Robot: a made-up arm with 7 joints. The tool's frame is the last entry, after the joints. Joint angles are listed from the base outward. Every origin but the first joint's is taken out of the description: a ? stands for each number. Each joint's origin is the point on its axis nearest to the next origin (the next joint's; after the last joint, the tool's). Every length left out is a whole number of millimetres.
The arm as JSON. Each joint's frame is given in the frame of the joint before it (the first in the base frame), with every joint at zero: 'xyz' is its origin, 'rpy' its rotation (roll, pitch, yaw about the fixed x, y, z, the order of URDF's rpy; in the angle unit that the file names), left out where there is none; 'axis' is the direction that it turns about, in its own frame. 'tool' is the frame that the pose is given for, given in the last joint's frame.
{
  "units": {
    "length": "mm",
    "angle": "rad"
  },
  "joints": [
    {
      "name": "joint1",
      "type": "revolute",
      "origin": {
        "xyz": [
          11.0,
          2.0,
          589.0
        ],
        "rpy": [
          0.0,
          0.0,
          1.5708
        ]
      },
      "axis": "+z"
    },
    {
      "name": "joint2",
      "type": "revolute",
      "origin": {
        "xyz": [
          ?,
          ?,
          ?
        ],
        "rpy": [
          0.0,
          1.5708,
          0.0
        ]
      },
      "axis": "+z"
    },
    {
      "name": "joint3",
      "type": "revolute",
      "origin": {
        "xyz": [
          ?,
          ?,
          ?
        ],
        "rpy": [
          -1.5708,
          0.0,
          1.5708
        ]
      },
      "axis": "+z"
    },
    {
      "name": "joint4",
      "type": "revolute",
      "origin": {
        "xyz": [
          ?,
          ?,
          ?
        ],
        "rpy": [
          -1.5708,
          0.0,
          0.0
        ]
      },
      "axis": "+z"
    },
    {
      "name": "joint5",
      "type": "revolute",
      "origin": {
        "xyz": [
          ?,
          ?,
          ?
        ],
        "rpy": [
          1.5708,
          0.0,
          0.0
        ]
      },
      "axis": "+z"
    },
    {
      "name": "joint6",
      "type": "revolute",
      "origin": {
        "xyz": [
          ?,
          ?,
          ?
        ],
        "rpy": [
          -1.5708,
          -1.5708,
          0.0
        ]
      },
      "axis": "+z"
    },
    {
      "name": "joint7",
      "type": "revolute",
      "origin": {
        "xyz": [
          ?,
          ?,
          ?
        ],
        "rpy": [
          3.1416,
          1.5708,
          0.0
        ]
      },
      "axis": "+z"
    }
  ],
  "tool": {
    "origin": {
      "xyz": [
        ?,
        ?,
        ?
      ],
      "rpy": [
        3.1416,
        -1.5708,
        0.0
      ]
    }
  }
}
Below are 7 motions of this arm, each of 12 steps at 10 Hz.
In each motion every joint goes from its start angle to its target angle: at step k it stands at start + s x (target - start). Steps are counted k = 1, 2, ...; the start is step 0. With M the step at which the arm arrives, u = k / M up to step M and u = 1 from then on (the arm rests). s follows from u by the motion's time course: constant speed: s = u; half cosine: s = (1 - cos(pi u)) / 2; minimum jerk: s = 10 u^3 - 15 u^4 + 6 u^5.
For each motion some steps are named. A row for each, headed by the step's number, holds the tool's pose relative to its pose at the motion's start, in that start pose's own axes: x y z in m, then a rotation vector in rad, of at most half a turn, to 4 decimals.
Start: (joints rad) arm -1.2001 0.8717 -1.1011 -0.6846 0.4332 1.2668 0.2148
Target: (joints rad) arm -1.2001 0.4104 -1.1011 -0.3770 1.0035 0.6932 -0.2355
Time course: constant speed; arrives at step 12
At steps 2, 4, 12:
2: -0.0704 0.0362 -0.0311 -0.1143 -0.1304 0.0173
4: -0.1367 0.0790 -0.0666 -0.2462 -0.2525 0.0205
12: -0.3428 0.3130 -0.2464 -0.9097 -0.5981 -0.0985

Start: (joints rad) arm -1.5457 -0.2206 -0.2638 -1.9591 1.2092 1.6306 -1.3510
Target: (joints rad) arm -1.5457 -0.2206 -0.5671 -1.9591 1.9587 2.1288 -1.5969
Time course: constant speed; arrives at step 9
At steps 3, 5, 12:
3: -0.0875 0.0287 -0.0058 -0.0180 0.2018 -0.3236
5: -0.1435 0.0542 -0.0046 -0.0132 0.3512 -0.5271
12: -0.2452 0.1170 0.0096 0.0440 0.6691 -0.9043

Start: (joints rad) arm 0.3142 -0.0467 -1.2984 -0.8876 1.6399 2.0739 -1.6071
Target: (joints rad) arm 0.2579 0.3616 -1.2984 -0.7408 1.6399 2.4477 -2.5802
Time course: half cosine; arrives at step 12
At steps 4, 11, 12:
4: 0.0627 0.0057 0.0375 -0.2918 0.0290 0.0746
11: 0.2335 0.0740 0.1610 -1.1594 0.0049 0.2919
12: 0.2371 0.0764 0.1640 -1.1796 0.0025 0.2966

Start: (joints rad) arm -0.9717 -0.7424 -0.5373 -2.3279 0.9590 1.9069 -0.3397
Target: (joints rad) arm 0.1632 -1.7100 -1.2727 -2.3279 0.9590 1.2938 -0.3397
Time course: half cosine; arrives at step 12
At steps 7, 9, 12:
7: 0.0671 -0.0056 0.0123 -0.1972 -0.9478 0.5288
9: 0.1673 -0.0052 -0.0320 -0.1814 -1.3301 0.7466
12: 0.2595 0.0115 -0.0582 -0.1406 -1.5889 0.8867

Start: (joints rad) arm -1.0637 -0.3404 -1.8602 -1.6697 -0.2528 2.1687 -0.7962
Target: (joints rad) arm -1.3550 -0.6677 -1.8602 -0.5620 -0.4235 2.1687 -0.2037
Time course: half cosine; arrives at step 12
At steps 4, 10, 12:
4: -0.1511 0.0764 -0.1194 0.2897 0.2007 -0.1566
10: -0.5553 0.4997 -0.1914 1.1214 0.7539 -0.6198
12: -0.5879 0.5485 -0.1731 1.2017 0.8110 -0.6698

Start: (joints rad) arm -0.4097 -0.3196 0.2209 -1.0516 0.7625 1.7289 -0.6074
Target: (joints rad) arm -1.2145 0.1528 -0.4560 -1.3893 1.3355 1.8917 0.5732
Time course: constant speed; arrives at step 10
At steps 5, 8, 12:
5: -0.1867 0.3294 -0.3657 1.2547 0.3442 -0.2529
8: -0.4017 0.6018 -0.3788 1.9178 0.5312 -0.6850
12: -0.5414 0.7735 -0.2844 2.2664 0.6085 -1.1202

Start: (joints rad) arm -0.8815 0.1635 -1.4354 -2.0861 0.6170 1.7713 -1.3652
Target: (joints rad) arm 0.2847 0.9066 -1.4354 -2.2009 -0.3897 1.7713 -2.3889
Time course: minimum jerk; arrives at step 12
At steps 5, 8, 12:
5: 0.2055 -0.1806 0.1616 -0.6895 -0.0272 0.7327
8: 0.4193 -0.2435 0.4259 -1.4217 -0.1544 1.7356
12: 0.4897 -0.2260 0.5530 -1.5845 -0.2249 2.2735

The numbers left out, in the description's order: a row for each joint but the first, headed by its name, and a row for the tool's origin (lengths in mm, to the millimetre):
joint2: -42.0 -25.0 0.0
joint3: -290.0 30.0 0.0
joint4: -93.0 7.0 0.0
joint5: 113.0 -599.0 0.0
joint6: -3.0 -18.0 0.0
joint7: -6.0 -40.0 0.0
tool: 3.0 26.0 0.0

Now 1 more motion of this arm.
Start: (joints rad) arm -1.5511 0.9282 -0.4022 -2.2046 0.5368 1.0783 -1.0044
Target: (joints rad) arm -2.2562 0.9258 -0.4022 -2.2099 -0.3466 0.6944 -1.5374
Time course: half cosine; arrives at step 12
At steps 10, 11, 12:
10: 0.0643 0.2182 -0.2244 -0.3171 -0.4932 0.2904
11: 0.0727 0.2280 -0.2359 -0.3350 -0.5241 0.3005
12: 0.0757 0.2313 -0.2399 -0.3411 -0.5348 0.3039

